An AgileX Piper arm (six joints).
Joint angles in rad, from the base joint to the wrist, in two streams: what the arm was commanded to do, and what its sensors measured. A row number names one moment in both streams.
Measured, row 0:
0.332, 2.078, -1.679, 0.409, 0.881, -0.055
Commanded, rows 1 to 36:
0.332, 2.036, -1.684, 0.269, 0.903, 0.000
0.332, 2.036, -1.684, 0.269, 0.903, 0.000
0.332, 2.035, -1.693, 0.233, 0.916, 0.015
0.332, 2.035, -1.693, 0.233, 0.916, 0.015
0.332, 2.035, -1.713, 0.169, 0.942, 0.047
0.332, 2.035, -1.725, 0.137, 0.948, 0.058
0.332, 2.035, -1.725, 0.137, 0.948, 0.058
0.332, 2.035, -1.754, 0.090, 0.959, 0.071
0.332, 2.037, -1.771, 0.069, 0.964, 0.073
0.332, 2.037, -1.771, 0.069, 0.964, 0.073
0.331, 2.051, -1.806, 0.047, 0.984, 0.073
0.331, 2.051, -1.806, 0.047, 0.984, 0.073
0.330, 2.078, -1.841, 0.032, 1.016, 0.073
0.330, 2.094, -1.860, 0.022, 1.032, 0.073
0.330, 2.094, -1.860, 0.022, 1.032, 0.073
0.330, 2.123, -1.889, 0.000, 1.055, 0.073
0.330, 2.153, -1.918, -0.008, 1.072, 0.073
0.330, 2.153, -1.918, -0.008, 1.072, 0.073
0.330, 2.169, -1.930, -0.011, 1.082, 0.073
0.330, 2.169, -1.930, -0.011, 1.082, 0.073
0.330, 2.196, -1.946, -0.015, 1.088, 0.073
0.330, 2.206, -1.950, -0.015, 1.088, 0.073
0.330, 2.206, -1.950, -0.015, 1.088, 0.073
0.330, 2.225, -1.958, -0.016, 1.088, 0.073
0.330, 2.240, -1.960, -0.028, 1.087, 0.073
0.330, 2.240, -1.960, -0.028, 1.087, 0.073
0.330, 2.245, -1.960, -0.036, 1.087, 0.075
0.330, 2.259, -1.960, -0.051, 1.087, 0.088
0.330, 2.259, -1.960, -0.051, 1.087, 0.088
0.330, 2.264, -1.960, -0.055, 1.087, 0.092
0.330, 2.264, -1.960, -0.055, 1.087, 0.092
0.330, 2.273, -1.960, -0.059, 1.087, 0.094
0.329, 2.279, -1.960, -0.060, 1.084, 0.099
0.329, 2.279, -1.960, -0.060, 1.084, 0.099
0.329, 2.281, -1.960, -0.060, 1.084, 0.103
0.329, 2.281, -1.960, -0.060, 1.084, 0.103
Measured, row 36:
0.332, 2.275, -1.956, -0.046, 1.081, 0.093
